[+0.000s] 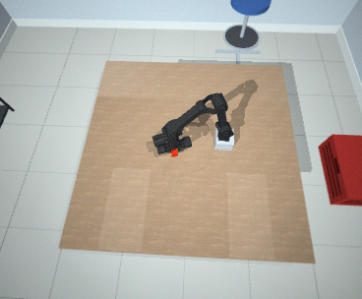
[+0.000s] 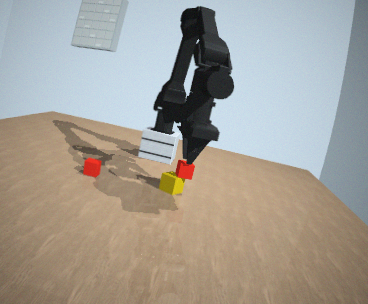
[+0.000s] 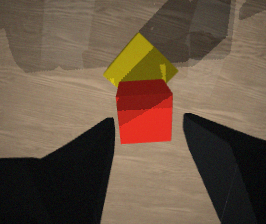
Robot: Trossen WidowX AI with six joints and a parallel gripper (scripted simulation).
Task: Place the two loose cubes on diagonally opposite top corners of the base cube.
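The yellow cube is 50 mm below my gripper tip, 20 mm to the right of it and 10 mm ahead of it.
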